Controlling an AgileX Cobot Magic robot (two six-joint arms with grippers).
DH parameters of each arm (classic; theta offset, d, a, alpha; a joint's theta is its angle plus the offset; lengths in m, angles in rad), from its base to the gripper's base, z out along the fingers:
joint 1: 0 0.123 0 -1.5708
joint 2: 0.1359 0 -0.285 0
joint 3: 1.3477 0 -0.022 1.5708
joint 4: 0 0.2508 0 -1.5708
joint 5: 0 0 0.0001 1.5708
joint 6: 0 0.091 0 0
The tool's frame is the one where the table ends.
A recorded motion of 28 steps. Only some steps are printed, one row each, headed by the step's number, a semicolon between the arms.
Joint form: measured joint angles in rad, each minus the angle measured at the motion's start. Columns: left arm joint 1, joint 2, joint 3, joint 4, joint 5, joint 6; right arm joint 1, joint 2, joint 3, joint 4, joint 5, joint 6.
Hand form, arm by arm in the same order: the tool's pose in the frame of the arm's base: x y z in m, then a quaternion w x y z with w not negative. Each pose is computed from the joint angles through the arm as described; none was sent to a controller.
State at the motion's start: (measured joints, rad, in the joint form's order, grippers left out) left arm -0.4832 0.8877 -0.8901 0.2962 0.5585 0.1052; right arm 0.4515 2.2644 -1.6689 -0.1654 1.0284 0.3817
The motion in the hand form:
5: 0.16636 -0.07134 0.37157 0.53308 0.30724 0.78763 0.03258; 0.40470 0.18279 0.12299 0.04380 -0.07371 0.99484 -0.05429
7: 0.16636 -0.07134 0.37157 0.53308 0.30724 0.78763 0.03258; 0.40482 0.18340 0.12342 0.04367 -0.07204 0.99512 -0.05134
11: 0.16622 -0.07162 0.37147 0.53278 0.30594 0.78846 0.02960; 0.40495 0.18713 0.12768 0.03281 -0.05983 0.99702 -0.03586
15: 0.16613 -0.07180 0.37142 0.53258 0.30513 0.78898 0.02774; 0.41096 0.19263 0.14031 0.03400 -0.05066 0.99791 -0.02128
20: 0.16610 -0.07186 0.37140 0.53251 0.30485 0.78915 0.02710; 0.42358 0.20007 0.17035 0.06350 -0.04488 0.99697 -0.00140
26: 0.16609 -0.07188 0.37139 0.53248 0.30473 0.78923 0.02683; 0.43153 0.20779 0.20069 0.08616 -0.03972 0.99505 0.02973
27: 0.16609 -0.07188 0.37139 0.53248 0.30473 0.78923 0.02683; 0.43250 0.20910 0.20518 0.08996 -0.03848 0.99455 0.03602
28: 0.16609 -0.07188 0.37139 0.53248 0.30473 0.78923 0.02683; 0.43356 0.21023 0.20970 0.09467 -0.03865 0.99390 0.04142
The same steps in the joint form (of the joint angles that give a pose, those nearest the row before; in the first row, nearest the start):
5: 0.0001 0.0000 0.0000 -0.0001 0.0007 0.0001; 0.0000 0.0000 -0.0022 0.0096 0.0000 0.0000
7: 0.0001 0.0000 0.0000 -0.0001 0.0007 0.0001; 0.0000 0.0000 -0.0043 0.0161 0.0000 0.0000
11: 0.0000 0.0000 0.0000 -0.0068 0.0007 0.0001; 0.0000 0.0023 -0.0288 0.0605 0.0296 0.0000
15: 0.0000 0.0000 0.0000 -0.0109 0.0007 0.0000; 0.0000 0.0088 -0.0955 0.0918 0.0758 0.0000
20: 0.0000 0.0000 0.0000 -0.0124 0.0007 0.0000; 0.0000 0.0088 -0.2177 0.1078 0.1279 0.0000
26: 0.0000 0.0000 0.0000 -0.0131 0.0007 0.0001; 0.0000 0.0088 -0.3366 0.1500 0.1799 -0.0059
27: 0.0000 0.0000 0.0000 -0.0131 0.0007 0.0001; 0.0000 0.0088 -0.3538 0.1588 0.1850 -0.0058
28: 0.0000 0.0000 0.0000 -0.0131 0.0007 0.0001; 0.0000 0.0088 -0.3708 0.1654 0.1890 -0.0079

